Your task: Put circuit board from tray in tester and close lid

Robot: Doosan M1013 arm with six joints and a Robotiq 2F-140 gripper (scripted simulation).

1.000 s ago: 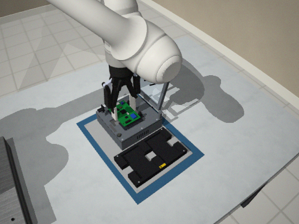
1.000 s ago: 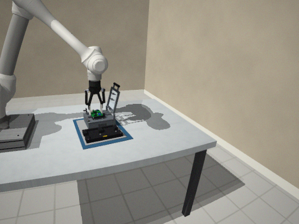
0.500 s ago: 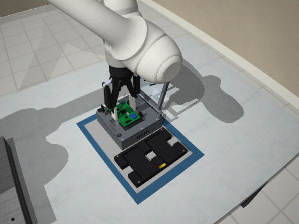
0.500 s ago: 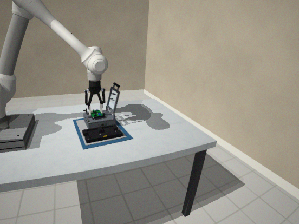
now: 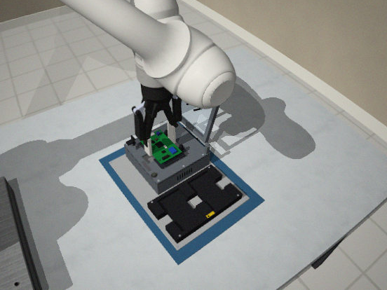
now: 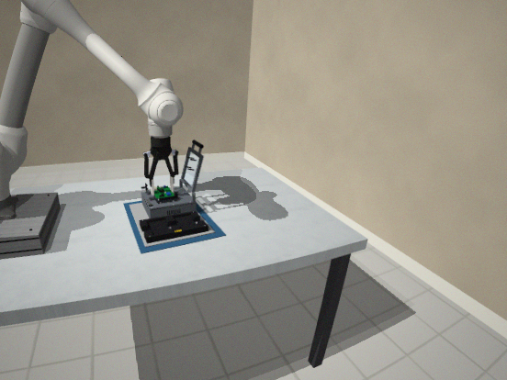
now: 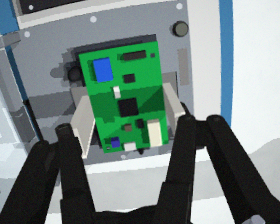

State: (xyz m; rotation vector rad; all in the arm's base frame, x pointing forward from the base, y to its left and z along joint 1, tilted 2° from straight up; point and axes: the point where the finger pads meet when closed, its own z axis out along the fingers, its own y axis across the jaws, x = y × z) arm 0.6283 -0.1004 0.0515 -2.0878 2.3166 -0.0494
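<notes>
My gripper is now 20 mm above the green circuit board. Also, from my hand: latch hook 60 mm to the left, 50 mm behind, 20 mm below; then tester lid 130 mm ahead, 80 mm above, 10 mm to the right.
</notes>
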